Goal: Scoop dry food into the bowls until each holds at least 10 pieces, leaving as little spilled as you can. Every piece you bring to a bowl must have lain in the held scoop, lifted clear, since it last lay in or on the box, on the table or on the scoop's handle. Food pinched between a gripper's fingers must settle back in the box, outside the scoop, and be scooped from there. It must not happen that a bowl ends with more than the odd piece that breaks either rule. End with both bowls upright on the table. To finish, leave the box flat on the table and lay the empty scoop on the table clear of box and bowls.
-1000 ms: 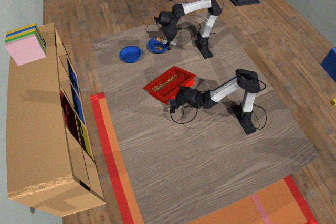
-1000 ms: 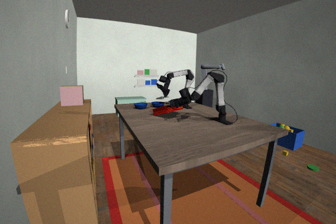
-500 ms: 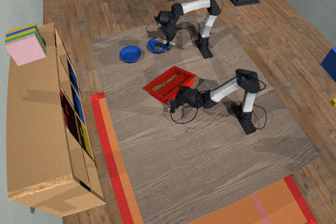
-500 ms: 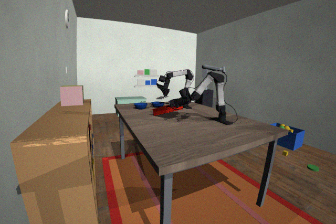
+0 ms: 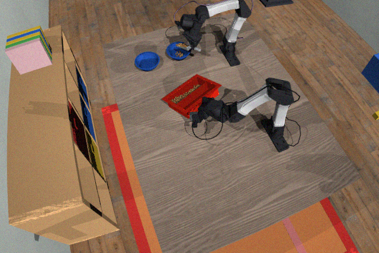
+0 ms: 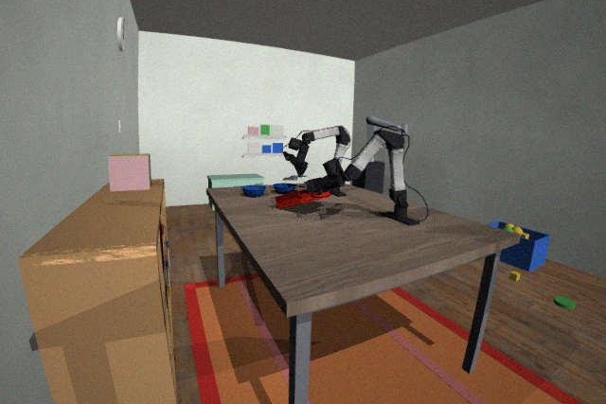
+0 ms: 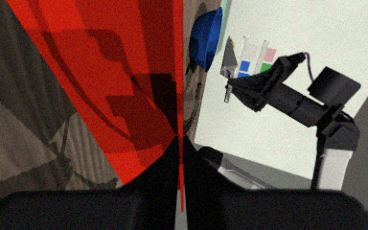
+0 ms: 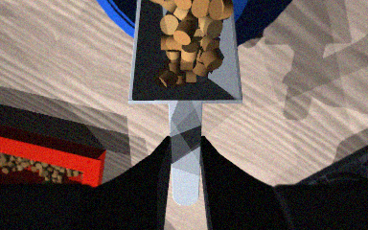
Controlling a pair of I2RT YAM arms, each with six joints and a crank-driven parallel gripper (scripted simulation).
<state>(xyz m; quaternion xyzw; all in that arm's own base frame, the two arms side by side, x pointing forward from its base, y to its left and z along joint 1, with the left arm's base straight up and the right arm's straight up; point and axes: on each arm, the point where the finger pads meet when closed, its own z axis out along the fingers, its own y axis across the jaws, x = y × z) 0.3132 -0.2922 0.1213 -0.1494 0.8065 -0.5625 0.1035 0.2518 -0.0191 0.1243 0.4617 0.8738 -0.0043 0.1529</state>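
My right hand is 30 mm short of the grey scoop, 30 mm to the left of it and 20 mm above it. Round my right hand: red box 110 mm ahead, 310 mm to the left, 50 mm below.
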